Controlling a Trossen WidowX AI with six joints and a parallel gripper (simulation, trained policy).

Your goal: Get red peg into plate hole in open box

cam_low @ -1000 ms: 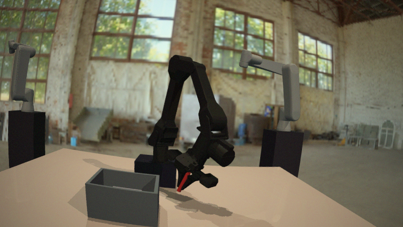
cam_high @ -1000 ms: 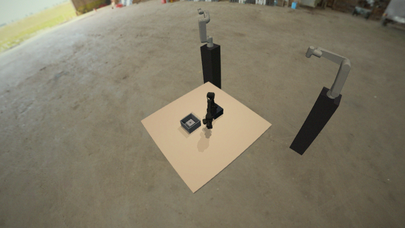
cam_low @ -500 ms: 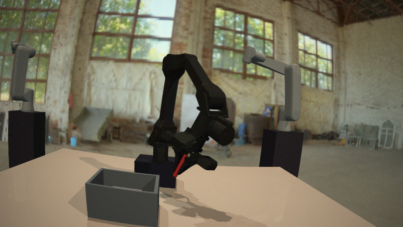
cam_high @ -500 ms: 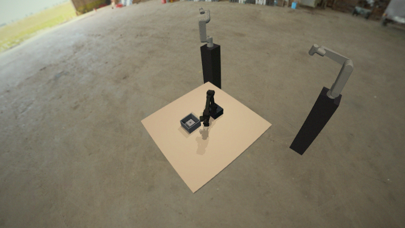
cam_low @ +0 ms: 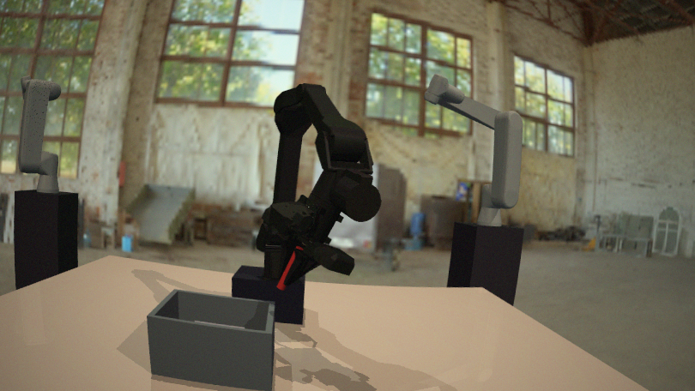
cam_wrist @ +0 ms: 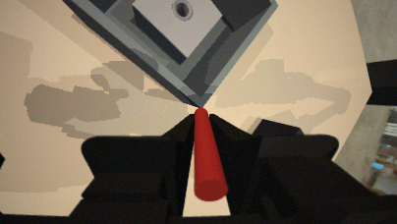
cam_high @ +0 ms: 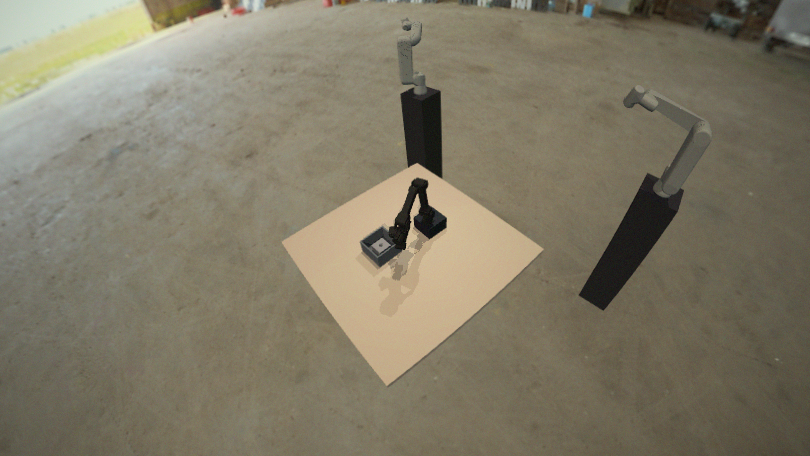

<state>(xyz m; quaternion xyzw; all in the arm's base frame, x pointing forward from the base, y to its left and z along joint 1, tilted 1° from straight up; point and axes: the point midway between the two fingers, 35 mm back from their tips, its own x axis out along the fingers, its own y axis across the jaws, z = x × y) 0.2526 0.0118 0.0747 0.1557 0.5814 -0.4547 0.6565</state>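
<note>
My gripper tip is 11 cm to the left of the plate, 9 cm above it and 8 cm short of it. Also, from my gripper tip: grey box 11 cm to the right, 11 cm below, 8 cm ahead; red peg 3 cm above, 1 cm to the left.
</note>
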